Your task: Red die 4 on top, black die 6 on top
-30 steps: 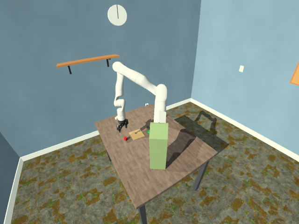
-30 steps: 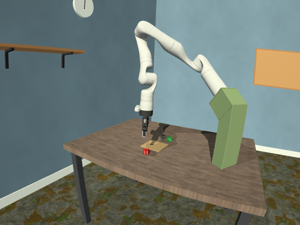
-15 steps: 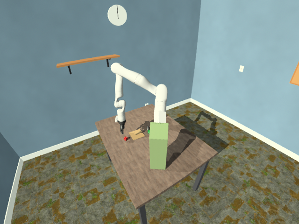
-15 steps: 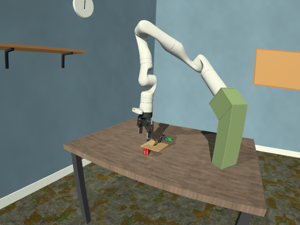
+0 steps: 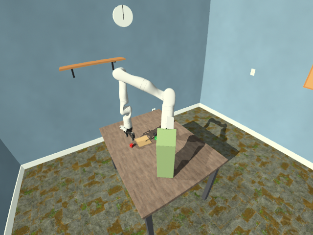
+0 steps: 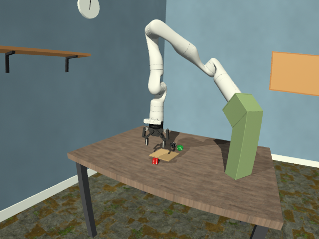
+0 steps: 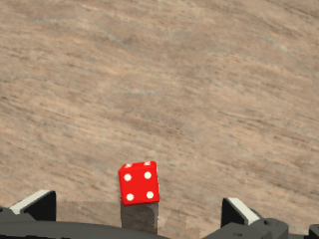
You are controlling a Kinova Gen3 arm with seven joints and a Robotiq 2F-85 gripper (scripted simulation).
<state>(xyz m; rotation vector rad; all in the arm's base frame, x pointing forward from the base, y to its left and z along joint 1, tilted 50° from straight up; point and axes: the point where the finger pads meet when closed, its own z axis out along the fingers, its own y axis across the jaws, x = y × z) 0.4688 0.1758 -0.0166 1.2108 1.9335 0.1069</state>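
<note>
Now: the red die 10 cm below my hand. Round my hand: black die (2 cm ahead, 30 cm to the right, 10 cm below); then tan mat (1 cm ahead, 14 cm to the right, 11 cm below); then green die (4 cm behind, 27 cm to the right, 10 cm below).
</note>
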